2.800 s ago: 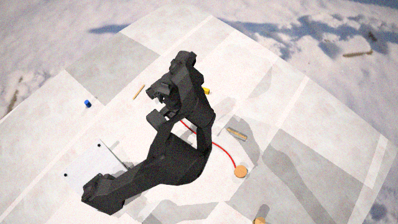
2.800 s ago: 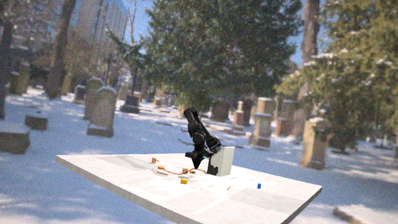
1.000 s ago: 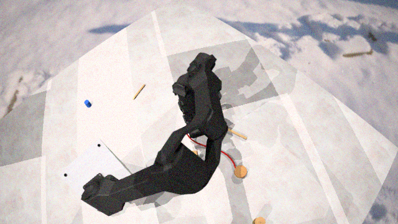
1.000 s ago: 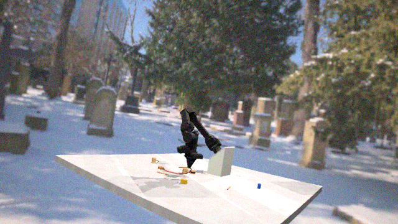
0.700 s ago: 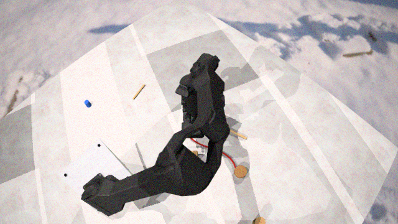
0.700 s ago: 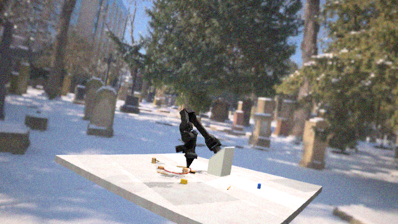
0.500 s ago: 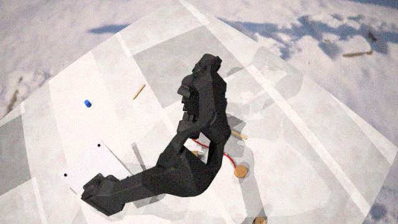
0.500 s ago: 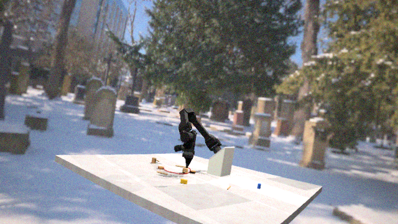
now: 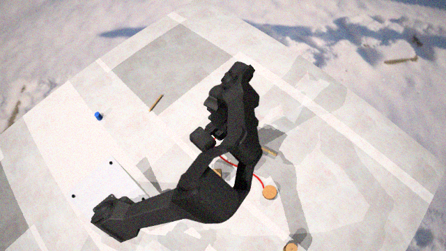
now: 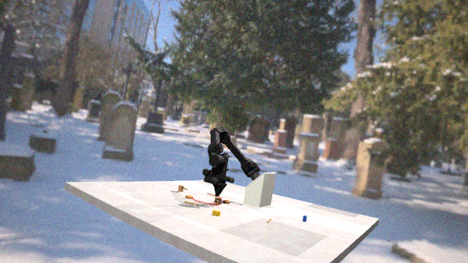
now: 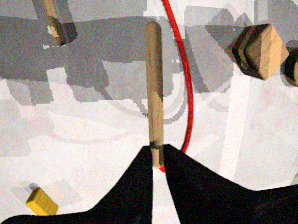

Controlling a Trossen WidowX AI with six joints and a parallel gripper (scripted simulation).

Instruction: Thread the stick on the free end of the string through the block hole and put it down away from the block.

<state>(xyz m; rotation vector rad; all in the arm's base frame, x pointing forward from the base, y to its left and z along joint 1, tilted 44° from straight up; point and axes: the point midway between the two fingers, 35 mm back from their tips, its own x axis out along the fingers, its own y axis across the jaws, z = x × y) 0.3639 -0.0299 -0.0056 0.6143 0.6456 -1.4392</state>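
Right now the wooden block is 90 mm behind my gripper tip, 60 mm to the right of it and 40 mm below it. Round my gripper tip: yellow piece (120 mm ahead, 100 mm to the left, 50 mm below); round wooden button (200 mm to the right, 50 mm below, 10 mm behind); blue cylinder (380 mm to the left, 240 mm behind, 40 mm below).
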